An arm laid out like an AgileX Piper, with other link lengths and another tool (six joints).
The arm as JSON. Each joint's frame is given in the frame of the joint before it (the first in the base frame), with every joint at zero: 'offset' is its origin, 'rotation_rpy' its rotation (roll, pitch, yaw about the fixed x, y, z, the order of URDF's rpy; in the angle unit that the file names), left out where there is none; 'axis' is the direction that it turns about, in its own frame. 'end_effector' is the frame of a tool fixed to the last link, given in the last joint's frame.
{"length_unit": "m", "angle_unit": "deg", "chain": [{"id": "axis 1", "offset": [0.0, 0.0, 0.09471], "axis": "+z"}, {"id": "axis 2", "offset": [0.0, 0.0, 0.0], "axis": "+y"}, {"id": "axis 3", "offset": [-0.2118, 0.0, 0.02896], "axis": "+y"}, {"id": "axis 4", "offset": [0.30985, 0.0, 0.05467], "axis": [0.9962, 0.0, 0.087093]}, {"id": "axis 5", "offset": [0.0, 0.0, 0.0], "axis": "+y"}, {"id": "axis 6", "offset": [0.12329, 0.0, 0.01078], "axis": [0.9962, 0.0, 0.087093]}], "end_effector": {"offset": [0.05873, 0.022, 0.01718], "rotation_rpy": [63.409, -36.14, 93.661]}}
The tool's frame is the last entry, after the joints.
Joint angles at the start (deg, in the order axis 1, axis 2, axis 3, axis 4, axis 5, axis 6):
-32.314, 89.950, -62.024, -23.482, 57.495, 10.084
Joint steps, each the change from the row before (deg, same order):
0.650, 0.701, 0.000, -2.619, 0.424, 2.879
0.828, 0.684, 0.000, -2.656, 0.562, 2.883
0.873, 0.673, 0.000, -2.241, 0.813, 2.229
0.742, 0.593, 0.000, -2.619, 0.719, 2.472
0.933, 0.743, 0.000, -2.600, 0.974, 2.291
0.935, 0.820, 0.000, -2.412, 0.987, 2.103
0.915, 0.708, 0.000, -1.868, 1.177, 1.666
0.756, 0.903, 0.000, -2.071, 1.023, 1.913
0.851, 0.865, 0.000, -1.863, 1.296, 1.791
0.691, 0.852, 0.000, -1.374, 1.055, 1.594
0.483, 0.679, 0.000, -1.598, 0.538, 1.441
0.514, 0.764, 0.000, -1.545, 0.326, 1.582
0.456, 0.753, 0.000, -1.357, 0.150, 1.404
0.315, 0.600, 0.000, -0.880, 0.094, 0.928
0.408, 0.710, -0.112, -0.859, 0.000, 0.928
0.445, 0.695, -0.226, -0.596, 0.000, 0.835
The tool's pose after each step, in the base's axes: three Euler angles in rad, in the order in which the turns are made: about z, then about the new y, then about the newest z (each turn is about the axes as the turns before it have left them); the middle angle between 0 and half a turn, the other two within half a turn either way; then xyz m. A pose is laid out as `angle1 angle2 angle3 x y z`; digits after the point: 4 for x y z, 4 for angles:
-1.4372 2.3808 1.2927 0.2947 -0.2379 0.0325
-1.4765 2.3535 1.2606 0.2939 -0.2398 0.0304
-1.5099 2.3312 1.2264 0.2929 -0.2402 0.0281
-1.5407 2.2997 1.1977 0.2918 -0.2425 0.0271
-1.5699 2.2685 1.1636 0.2907 -0.2436 0.0254
-1.5950 2.2384 1.1315 0.2899 -0.2442 0.0233
-1.6180 2.2141 1.1010 0.2889 -0.2437 0.0216
-1.6409 2.1853 1.0737 0.2876 -0.2445 0.0193
-1.6642 2.1574 1.0454 0.2861 -0.2443 0.0172
-1.6841 2.1354 1.0242 0.2849 -0.2439 0.0147
-1.6918 2.1100 1.0131 0.2848 -0.2451 0.0136
-1.6955 2.0855 1.0070 0.2855 -0.2461 0.0119
-1.6958 2.0647 1.0032 0.2866 -0.2469 0.0098
-1.6962 2.0516 0.9992 0.2873 -0.2472 0.0078
-1.6930 2.0392 0.9970 0.2891 -0.2471 0.0056
-1.6892 2.0302 0.9972 0.2916 -0.2464 0.0036

